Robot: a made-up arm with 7 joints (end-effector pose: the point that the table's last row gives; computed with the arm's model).
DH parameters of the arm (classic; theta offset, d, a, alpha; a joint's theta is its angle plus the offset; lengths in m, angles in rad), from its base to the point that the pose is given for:
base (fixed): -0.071 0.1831 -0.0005 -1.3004
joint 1: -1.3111 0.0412 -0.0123 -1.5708
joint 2: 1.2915 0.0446 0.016 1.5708
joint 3: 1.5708 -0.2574 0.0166 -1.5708
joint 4: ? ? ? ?
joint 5: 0 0.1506 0.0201 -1.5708
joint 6: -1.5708 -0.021 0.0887 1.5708
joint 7: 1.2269 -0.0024 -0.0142 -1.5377
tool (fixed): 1.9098 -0.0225 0 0
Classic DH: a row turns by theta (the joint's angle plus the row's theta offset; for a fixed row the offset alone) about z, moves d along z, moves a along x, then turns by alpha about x.
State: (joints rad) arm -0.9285 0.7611 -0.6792 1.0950 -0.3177 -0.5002 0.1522
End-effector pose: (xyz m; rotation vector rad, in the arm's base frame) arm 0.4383 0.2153 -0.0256 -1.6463 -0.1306 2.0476
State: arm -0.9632 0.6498 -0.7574 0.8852 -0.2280 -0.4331 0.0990
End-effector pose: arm 0.4560 0.1157 -0.0308 -1.5304 0.1428 1.8232
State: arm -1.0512 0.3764 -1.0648 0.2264 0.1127 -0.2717 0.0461
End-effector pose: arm 0.3798 -0.1471 0.0058 -1.3038 0.5450 0.9113
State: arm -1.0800 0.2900 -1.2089 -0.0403 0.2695 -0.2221 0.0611
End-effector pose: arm 0.3071 -0.2125 0.0306 -1.2892 0.6271 0.5179
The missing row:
joint 4: 1.5708 0.048 0.0281 1.5708
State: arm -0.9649 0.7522 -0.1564 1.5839 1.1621 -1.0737 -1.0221
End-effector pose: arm 0.2982 0.2797 -0.0634 0.3588 0.4677 1.4365
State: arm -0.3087 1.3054 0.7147 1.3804 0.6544 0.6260 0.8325
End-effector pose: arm 0.0034 0.5463 0.0555 -0.0735 2.1973 -1.4957
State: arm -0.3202 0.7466 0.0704 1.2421 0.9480 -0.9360 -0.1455
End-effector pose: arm 0.1539 0.3179 -0.1836 -0.4812 0.0963 1.9315
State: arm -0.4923 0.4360 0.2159 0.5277 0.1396 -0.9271 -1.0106
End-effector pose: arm 0.3228 0.1698 -0.0682 -1.2102 0.4774 1.2778
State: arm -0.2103 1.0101 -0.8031 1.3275 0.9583 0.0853 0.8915
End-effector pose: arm 0.1170 0.4917 -0.0957 0.0069 -1.0674 1.1696
